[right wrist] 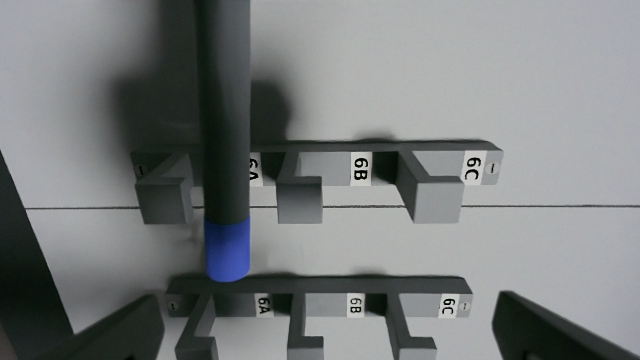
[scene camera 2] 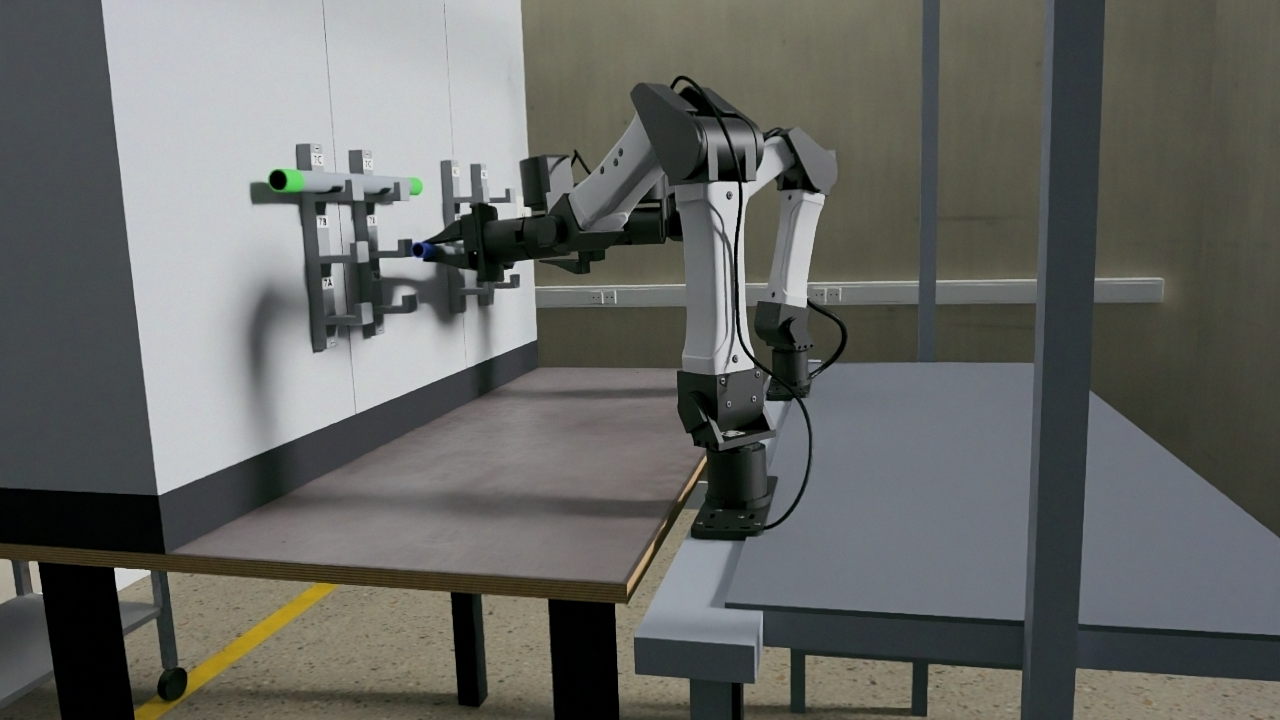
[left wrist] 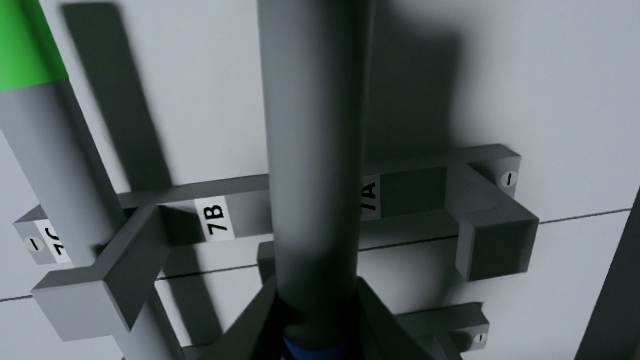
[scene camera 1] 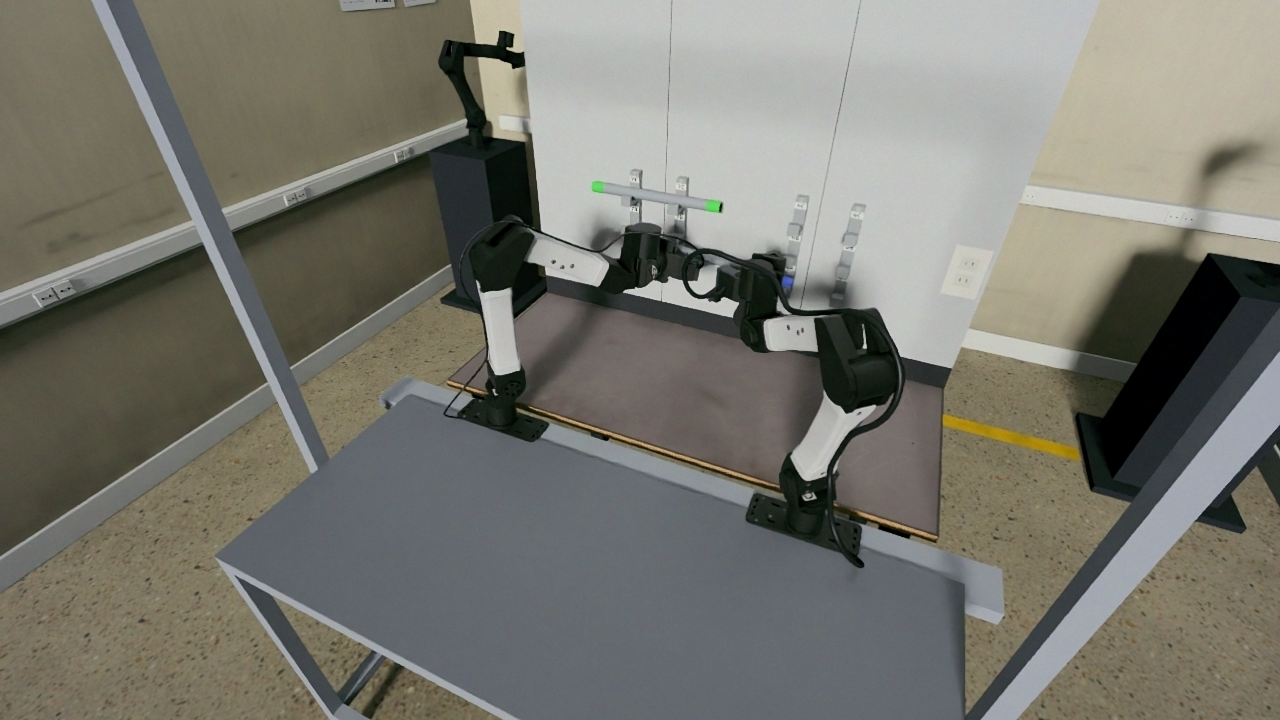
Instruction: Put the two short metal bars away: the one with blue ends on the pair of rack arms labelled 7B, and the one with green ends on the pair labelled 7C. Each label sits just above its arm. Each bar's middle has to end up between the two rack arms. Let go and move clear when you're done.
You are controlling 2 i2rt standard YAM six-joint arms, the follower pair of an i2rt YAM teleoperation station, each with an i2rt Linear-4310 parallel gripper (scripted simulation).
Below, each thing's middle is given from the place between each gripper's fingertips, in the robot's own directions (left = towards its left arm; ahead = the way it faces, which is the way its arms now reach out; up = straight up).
Right now the green-ended bar (scene camera 1: 684, 201) is 60 mm ahead of my left hand, 70 mm to the left of it and 90 mm above it. The rest, counted from my left hand: blue-ended bar (left wrist: 315, 69) 130 mm to the right, 10 mm below; wall socket plate (scene camera 1: 984, 256) 110 mm ahead, 630 mm to the right, 30 mm above.
My right hand is 13 cm to the right of the blue-ended bar, 7 cm short of it and 3 cm above it. Also, from my right hand: wall socket plate: 37 cm to the right, 18 cm ahead, 1 cm above; then green-ended bar: 33 cm to the left, 13 cm ahead, 7 cm above.
